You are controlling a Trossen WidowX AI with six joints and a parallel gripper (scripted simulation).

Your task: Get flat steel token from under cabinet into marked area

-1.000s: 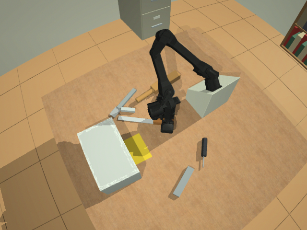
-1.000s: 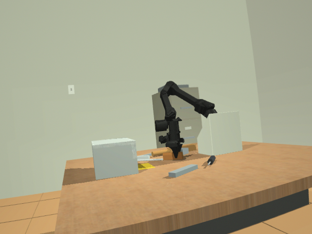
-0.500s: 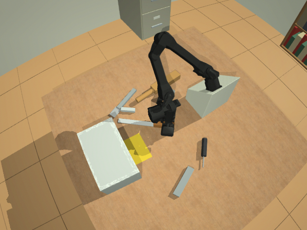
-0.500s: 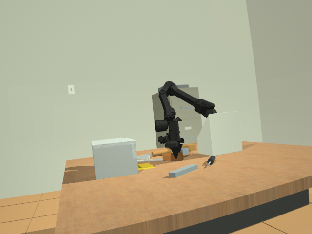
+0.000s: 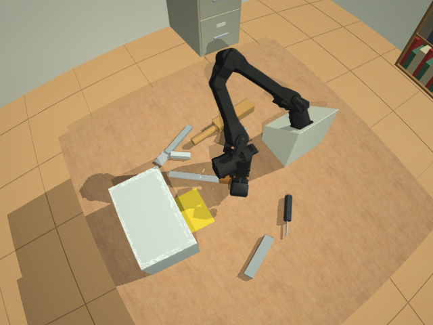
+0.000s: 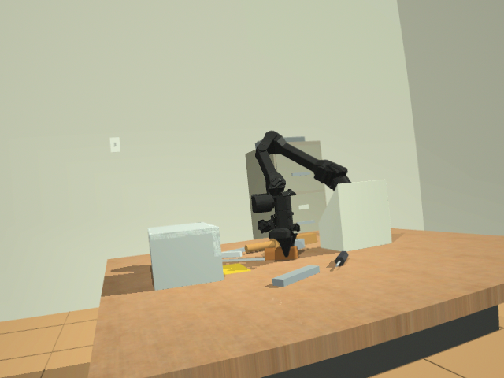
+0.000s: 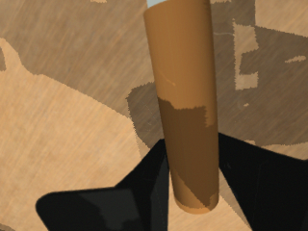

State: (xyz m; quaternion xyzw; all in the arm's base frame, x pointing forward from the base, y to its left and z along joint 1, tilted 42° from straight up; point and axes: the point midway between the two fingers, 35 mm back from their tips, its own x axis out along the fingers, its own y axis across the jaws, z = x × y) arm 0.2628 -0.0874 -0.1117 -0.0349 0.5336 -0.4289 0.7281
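The black screwdriver lies 8 cm behind my gripper tip and 22 cm to the left of it. Also, from my gripper tip: wooden-handled tool 6 cm behind, 26 cm to the right, 1 cm above; grey block 10 cm behind, 20 cm to the right, 1 cm above; grey bar 9 cm ahead, 28 cm to the left.
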